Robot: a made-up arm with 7 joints. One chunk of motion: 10 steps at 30 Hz.
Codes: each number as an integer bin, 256 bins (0 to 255) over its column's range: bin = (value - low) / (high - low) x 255, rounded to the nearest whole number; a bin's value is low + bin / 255 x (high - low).
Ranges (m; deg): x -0.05..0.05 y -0.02..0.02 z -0.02..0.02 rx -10..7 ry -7..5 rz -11..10
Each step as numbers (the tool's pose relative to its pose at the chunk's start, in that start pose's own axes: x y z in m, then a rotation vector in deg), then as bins.
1 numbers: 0.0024 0.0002 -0.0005 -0.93 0.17 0.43
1 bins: 134 129 124 136 152 139
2 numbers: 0.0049 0.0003 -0.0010 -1.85 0.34 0.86
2 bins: 140 129 121 122 156 144
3 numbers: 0.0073 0.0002 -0.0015 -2.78 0.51 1.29
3 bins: 146 129 118 108 160 149
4 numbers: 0.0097 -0.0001 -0.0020 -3.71 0.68 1.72
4 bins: 152 127 115 94 163 154
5 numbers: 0.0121 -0.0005 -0.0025 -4.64 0.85 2.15
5 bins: 158 124 112 80 167 160
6 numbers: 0.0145 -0.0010 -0.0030 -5.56 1.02 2.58
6 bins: 164 121 108 67 170 165
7 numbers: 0.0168 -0.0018 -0.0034 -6.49 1.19 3.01
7 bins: 170 116 106 53 174 170
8 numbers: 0.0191 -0.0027 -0.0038 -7.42 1.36 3.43
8 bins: 176 110 103 39 178 175
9 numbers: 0.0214 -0.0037 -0.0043 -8.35 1.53 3.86
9 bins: 182 104 100 25 181 180
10 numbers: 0.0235 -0.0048 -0.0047 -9.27 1.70 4.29
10 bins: 187 97 98 11 185 186
